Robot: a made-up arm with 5 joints.
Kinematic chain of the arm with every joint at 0, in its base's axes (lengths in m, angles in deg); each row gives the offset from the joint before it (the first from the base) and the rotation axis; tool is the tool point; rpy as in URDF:
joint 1: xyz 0 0 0.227 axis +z
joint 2: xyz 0 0 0 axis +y
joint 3: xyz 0.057 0 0.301 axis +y
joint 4: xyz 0.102 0 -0.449 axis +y
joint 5: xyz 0.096 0 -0.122 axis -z
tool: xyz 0 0 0 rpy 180 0 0
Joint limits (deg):
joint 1: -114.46..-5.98
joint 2: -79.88..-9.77
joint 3: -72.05..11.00
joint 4: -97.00..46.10
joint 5: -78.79..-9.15
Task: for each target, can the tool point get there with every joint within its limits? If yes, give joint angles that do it. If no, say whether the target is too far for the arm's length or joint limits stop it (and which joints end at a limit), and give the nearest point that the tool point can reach.
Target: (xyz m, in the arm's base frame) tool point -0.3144 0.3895 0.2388
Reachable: no: joint limits stop it (at a limit: joint 2, joint 3, joint 4) | nearest point -0.1968 0.2439 0.7345 | short by 0.530 m
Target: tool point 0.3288 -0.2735 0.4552
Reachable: yes | joints -39.75 -20.81 -29.13 -64.20 -64.61
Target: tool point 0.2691 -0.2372 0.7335
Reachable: yes | joints -41.40 -50.17 -52.95 25.08 -60.91
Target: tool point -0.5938 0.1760 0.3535
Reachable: no: joint limits stop it (at a limit: joint 2, joint 3, joint 4) | nearest point -0.3005 0.0891 0.7345 | short by 0.489 m
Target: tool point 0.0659 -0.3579 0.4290
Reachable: yes | joints -79.57 -65.76 -14.60 28.17 -23.78
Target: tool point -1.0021 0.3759 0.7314
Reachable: no: too far | nearest point -0.2997 0.1124 0.7718 | short by 0.751 m
